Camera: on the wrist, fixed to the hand. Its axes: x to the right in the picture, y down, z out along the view.
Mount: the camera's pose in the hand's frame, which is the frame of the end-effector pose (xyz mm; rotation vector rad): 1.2 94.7 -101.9 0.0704 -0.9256 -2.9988
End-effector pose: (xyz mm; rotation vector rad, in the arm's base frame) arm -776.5 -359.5 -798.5 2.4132 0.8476 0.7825
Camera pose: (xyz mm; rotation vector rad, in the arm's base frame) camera -802.4 -401.8 -668.5 -0.5310 2.0192 -1.2638
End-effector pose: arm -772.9 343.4 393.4 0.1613 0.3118 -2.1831
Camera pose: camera -696.9 317.5 279.8 0.7926 0.1918 0.9665
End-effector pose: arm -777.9 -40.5 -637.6 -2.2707 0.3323 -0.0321
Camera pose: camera -811.7 -175.4 -640.7 -0.3713 -2.9981 -0.3945
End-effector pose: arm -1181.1 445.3 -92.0 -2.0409 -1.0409 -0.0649
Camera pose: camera -1084.2 345.7 -85.7 -1.1517 2.6111 0.4226
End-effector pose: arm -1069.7 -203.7 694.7 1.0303 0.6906 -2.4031
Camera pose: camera -962.5 -217.4 607.1 1.0625 -0.5918 0.7034
